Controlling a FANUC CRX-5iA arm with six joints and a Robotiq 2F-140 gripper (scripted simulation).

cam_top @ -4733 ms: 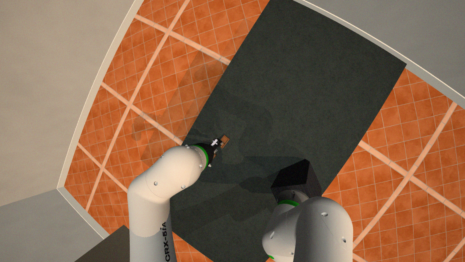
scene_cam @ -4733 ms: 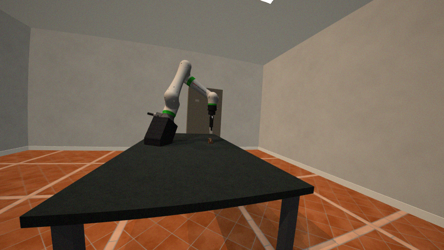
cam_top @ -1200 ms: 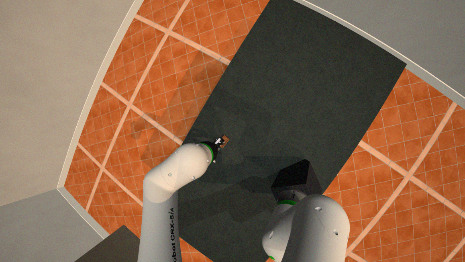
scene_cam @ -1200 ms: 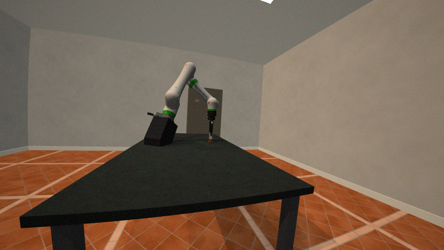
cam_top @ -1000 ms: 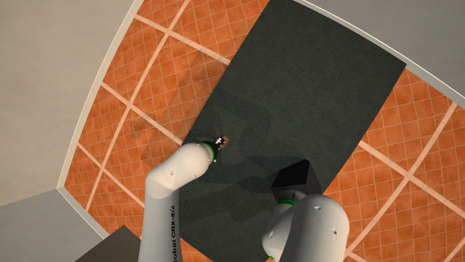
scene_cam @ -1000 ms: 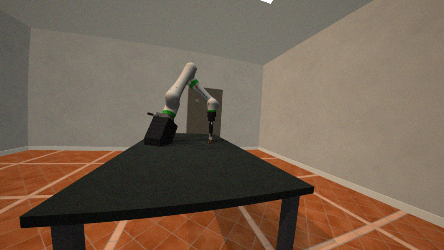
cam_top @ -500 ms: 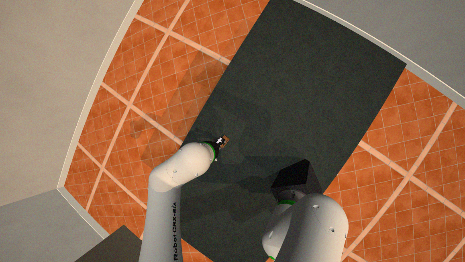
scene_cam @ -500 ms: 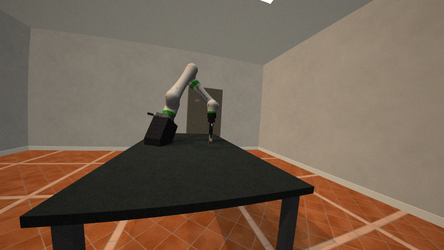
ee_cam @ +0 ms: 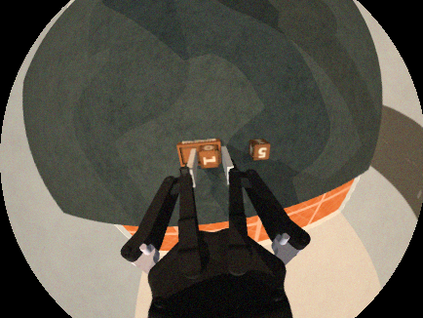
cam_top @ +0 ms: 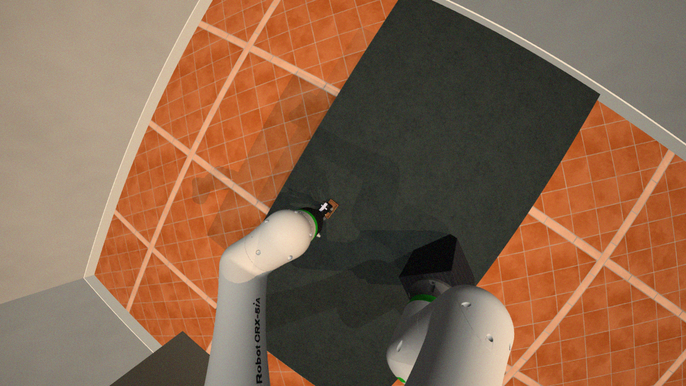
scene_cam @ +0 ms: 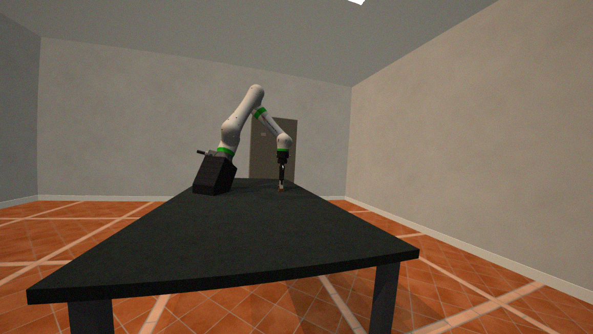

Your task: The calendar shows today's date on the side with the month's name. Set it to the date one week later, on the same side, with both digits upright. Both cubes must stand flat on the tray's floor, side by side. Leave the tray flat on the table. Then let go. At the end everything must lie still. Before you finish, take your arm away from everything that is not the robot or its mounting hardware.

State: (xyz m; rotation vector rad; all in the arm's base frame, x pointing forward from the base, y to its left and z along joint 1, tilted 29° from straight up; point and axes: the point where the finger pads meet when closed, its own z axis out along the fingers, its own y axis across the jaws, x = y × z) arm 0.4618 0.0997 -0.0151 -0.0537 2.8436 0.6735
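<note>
Right now my hand is 4 cm above the brown tray and 2 cm to the left of it. The rest, counted from my hand: brown cube: 9 cm to the left, 4 cm below, 1 cm behind.
</note>
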